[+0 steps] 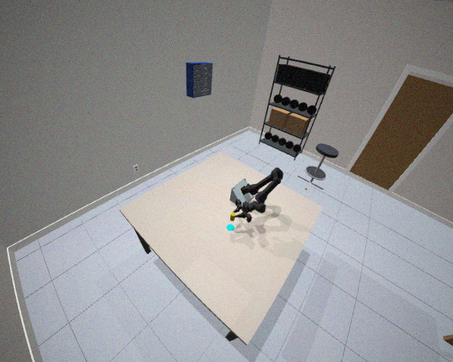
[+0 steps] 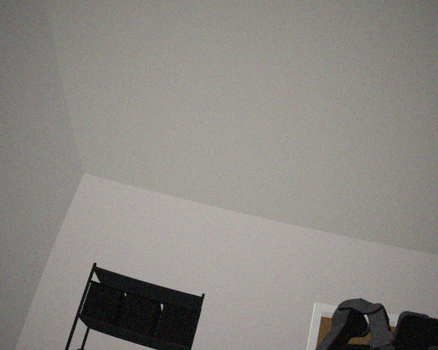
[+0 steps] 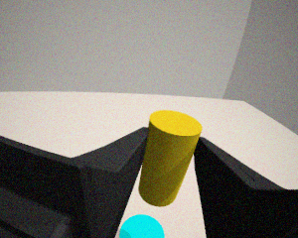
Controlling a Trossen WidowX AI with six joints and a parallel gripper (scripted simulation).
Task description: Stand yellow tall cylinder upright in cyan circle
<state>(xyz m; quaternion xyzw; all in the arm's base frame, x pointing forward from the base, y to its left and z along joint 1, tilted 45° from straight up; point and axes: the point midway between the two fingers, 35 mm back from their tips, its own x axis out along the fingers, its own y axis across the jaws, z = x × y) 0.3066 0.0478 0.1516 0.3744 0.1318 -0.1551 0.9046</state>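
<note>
My gripper tip is 20 mm above the yellow tall cylinder. The rest, counted from my gripper tip: cyan circle (160 mm below).
</note>
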